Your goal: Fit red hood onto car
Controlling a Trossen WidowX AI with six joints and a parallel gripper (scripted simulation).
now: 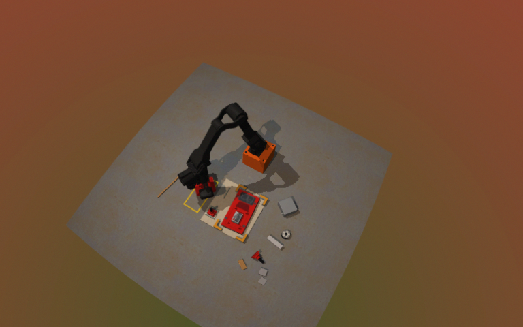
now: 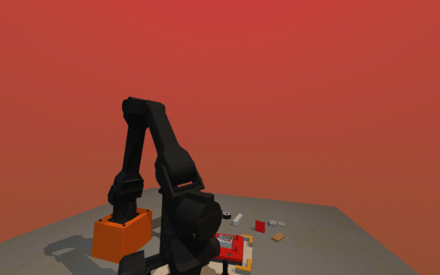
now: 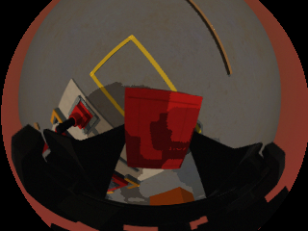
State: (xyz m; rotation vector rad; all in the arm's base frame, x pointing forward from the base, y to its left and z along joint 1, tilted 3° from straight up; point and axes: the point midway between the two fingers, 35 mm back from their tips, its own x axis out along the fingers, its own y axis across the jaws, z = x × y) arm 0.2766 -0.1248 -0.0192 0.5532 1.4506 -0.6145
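Now: the grey engine block 220 mm to the left of my gripper tip, 50 mm ahead of it and 10 mm below it. Also, from my gripper tip: thin wooden stick: 160 mm to the right, 80 mm ahead, 30 mm below; red hood: 10 mm above; tan tile: 350 mm to the left, 220 mm ahead, 30 mm below.
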